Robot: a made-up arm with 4 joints.
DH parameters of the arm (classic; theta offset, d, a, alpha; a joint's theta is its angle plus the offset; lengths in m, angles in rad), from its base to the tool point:
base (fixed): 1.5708 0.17 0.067 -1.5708
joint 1: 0 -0.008 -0.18 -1.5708
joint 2: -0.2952 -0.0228 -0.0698 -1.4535
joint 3: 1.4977 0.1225 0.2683 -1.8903
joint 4: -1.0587 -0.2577 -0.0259 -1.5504
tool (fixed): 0.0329 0.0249 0 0
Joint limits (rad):
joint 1: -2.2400..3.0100
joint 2: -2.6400..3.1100
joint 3: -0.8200..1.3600
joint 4: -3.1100..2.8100
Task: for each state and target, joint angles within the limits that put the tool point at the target. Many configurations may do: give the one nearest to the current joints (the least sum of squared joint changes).
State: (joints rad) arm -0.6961 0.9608 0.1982 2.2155
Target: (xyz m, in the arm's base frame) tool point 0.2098 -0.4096 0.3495
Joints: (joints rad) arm -0.3424 0.6765 0.9893 2.6051
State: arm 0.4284 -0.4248 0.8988 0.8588
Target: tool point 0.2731 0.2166 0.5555
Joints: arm 0.9556 -0.1883 1.1362 0.7346
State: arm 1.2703 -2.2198 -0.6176 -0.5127
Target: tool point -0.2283 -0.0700 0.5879
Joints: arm 1.2990 -2.6046 -0.8200 -0.0891
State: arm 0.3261 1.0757 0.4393 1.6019
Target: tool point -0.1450 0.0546 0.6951
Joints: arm 0.8718 1.8717 1.1295 1.5321
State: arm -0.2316 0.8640 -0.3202 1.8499
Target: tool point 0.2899 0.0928 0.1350
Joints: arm -0.6649 0.6399 -0.8200 2.0613
